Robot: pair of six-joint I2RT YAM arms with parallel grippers.
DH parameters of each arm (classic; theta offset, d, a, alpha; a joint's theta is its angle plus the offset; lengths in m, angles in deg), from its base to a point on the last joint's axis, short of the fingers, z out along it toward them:
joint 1: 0 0.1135 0.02 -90
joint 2: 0 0 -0.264 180
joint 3: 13.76 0 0.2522 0
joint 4: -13.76 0 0.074 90
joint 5: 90 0 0 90
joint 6: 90 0.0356 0 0
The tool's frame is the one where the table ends.
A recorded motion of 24 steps. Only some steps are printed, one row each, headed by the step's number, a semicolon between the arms.
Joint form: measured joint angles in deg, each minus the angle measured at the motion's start. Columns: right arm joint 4, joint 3, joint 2, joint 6, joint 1, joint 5; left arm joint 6, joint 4, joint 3, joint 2, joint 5, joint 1.
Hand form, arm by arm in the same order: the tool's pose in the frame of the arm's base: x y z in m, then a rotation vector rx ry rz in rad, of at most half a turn. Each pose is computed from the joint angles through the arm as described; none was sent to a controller.
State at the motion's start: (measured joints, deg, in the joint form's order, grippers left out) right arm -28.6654 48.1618 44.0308 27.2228 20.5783 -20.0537; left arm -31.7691 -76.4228 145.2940 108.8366 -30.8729 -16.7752
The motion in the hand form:
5: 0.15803 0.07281 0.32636 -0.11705 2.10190 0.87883; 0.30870 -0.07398 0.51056 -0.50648 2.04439 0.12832
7: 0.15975 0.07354 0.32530 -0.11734 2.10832 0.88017; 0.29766 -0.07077 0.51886 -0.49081 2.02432 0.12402
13: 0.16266 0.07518 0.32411 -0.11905 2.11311 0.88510; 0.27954 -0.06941 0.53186 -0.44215 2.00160 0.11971
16: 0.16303 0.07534 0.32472 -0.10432 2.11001 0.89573; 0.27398 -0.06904 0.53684 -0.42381 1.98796 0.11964
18: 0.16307 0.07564 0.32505 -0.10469 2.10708 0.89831; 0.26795 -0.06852 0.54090 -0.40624 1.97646 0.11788
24: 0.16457 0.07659 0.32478 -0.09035 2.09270 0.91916; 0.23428 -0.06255 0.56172 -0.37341 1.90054 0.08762
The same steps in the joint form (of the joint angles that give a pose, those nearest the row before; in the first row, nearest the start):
5: 0.26 -0.02 1.46 0.00 0.04 -0.48; 3.15 0.37 -1.93 -5.14 -0.22 -0.02
7: 0.39 -0.02 1.95 0.00 0.04 -0.61; 4.26 0.39 -1.97 -6.80 -0.22 -0.04
13: 0.96 -0.02 2.73 0.11 0.17 -0.79; 6.64 -0.53 -0.59 -8.65 -0.24 -0.83
16: 1.35 -0.02 2.75 1.01 0.18 -0.81; 7.69 -0.61 0.24 -9.07 -0.37 -1.12
18: 1.55 -0.02 2.75 1.11 0.26 -0.81; 8.63 -0.41 0.24 -9.90 -0.39 -1.40
24: 3.21 -0.50 2.84 2.36 0.33 -1.05; 10.75 0.22 0.67 -14.25 -0.85 -2.60

